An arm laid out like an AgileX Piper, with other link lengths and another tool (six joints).
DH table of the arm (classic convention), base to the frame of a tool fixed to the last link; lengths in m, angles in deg. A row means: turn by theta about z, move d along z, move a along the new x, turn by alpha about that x. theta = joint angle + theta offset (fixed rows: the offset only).
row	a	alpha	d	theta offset
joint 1	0	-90	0.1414	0
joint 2	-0.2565	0	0	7.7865
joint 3	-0.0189	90	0	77.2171
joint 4	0	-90	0.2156	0
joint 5	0	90	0	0
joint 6	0.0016	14	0.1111	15.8
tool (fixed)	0	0	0.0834	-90
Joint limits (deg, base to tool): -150..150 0..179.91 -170..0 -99.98..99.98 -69.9..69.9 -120..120
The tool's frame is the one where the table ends.
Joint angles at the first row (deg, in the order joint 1, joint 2, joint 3, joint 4, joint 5, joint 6):
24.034, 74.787, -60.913, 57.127, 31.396, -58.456
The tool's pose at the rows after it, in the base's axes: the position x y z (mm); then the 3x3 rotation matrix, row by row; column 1 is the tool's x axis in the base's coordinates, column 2 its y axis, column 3 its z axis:
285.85, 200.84, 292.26; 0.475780, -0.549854, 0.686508; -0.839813, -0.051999, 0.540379; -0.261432, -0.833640, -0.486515
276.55, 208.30, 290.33; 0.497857, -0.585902, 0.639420; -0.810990, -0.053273, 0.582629; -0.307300, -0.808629, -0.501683
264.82, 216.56, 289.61; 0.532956, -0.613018, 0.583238; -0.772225, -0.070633, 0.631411; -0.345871, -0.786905, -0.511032
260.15, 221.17, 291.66; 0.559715, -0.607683, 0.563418; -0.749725, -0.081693, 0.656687; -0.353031, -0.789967, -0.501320
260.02, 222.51, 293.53; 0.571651, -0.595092, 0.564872; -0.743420, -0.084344, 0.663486; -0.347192, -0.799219, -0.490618
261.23, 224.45, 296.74; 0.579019, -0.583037, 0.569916; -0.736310, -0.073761, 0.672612; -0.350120, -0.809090, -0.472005
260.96, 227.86, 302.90; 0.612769, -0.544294, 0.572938; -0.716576, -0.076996, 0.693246; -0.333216, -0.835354, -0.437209
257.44, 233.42, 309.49; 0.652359, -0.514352, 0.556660; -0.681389, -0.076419, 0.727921; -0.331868, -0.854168, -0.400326
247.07, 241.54, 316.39; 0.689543, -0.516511, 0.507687; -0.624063, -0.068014, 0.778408; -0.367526, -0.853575, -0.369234
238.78, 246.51, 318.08; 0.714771, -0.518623, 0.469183; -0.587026, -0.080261, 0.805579; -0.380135, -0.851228, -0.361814
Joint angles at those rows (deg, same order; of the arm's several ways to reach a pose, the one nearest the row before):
24.033, 75.142, -60.800, 58.130, 31.206, -58.455
24.034, 75.235, -60.800, 60.252, 34.509, -58.455
24.034, 75.235, -60.799, 62.477, 38.510, -59.307
24.169, 75.237, -60.802, 64.242, 39.958, -61.274
24.243, 75.235, -60.799, 65.140, 39.958, -62.758
24.294, 75.364, -60.800, 67.047, 39.629, -64.679
24.294, 75.364, -60.801, 70.032, 39.938, -69.328
24.182, 75.485, -60.800, 73.832, 41.634, -74.047
24.180, 75.484, -60.798, 77.555, 45.233, -76.425
24.434, 75.508, -60.800, 78.482, 47.650, -77.133

